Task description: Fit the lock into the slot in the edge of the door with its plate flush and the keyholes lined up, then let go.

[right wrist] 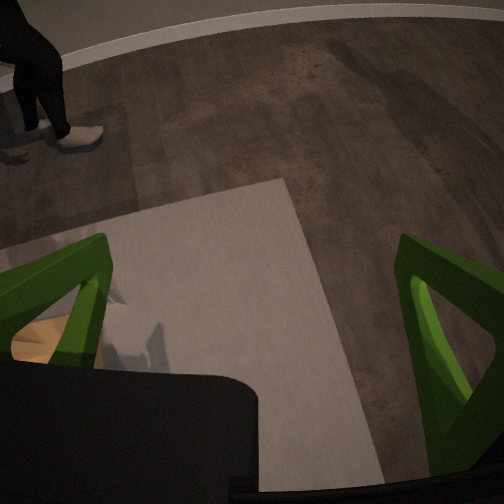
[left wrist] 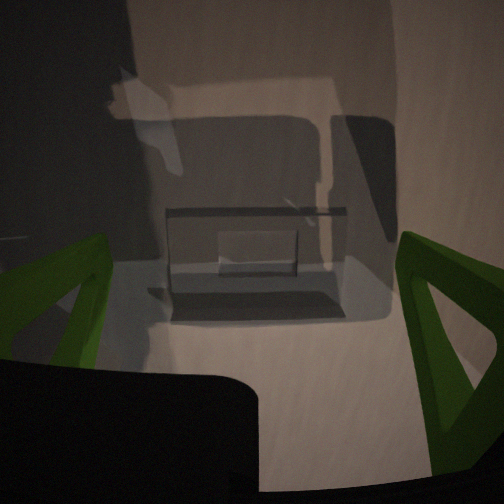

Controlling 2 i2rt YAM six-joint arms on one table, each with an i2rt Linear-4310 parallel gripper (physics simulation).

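Observation:
In the left wrist view the lock [left wrist: 257,260] is a grey, glassy box with a thin plate along its far edge and a smaller rectangle inside. It lies on the pale table in deep shadow. My left gripper [left wrist: 254,240] hovers above it with its green fingers wide open, one on each side of the lock and apart from it. My right gripper [right wrist: 252,240] is open and empty over the table's corner. A tan piece [right wrist: 35,342], perhaps the door, shows through the right gripper's left finger. The slot is not in view.
The table's corner and right edge [right wrist: 320,280] run under the right gripper, with dark wooden floor beyond. A person's legs [right wrist: 40,80] stand on the floor at the far left. Heavy arm shadows cover the left part of the left wrist view.

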